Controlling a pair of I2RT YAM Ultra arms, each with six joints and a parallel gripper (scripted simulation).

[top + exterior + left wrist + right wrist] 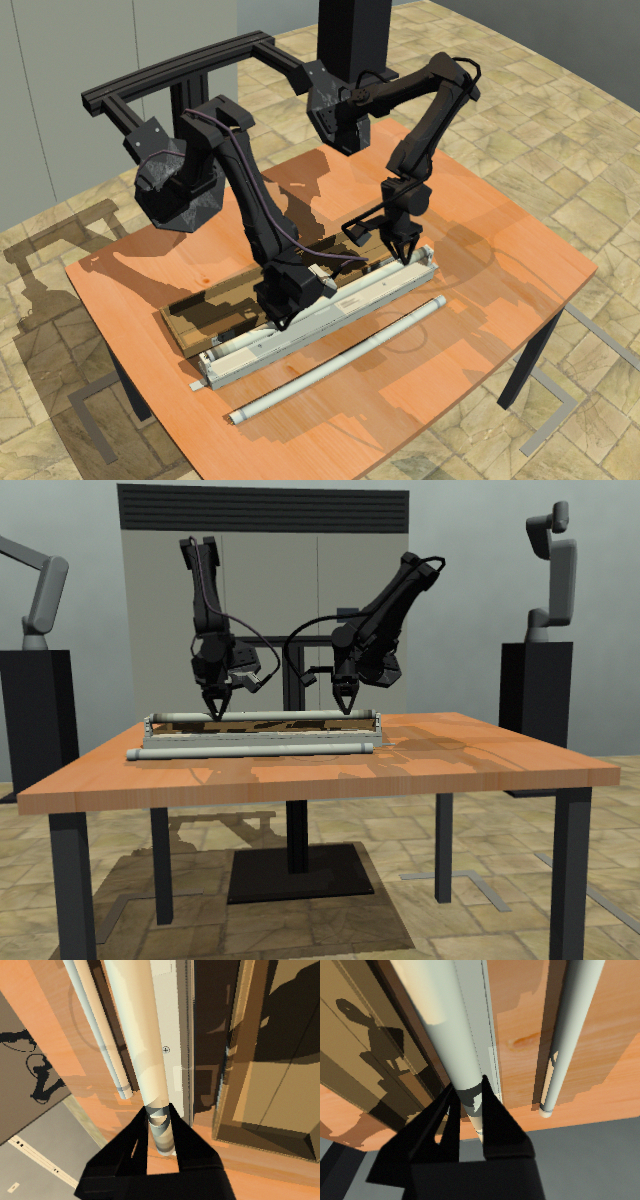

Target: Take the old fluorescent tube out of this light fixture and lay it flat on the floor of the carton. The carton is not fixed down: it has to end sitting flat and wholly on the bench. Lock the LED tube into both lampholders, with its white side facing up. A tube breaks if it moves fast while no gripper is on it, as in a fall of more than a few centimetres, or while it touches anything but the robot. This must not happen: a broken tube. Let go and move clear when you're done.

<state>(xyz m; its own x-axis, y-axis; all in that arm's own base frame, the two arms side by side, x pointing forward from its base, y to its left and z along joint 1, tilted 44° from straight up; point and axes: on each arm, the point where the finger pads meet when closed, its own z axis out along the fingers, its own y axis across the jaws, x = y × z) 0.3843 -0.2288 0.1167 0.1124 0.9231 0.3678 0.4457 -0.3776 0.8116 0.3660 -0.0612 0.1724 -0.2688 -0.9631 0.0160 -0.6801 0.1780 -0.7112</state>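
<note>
The light fixture lies 120 mm to the left of my right hand, 30 mm below it and 10 mm ahead of it.
</note>
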